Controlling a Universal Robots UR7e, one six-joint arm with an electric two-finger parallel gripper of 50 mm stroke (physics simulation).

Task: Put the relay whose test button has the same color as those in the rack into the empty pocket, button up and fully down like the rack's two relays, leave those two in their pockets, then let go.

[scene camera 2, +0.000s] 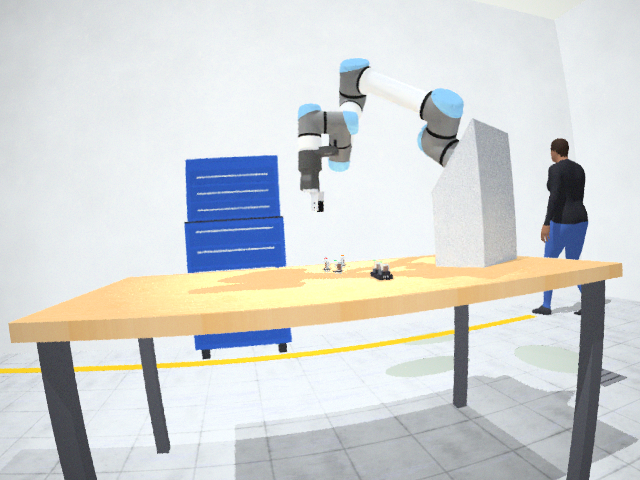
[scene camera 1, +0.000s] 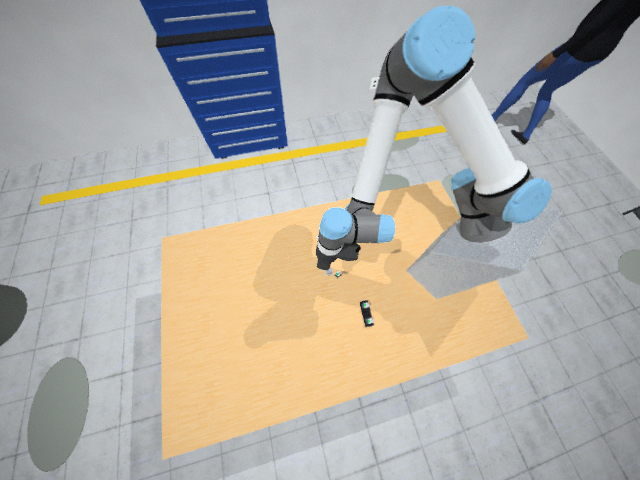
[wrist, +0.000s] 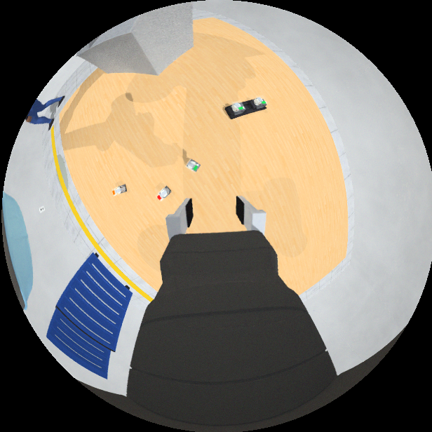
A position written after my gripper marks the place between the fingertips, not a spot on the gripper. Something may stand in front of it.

Observation:
I see my gripper (scene camera 2: 317,211).
My gripper is seen too in the wrist view (wrist: 214,205).

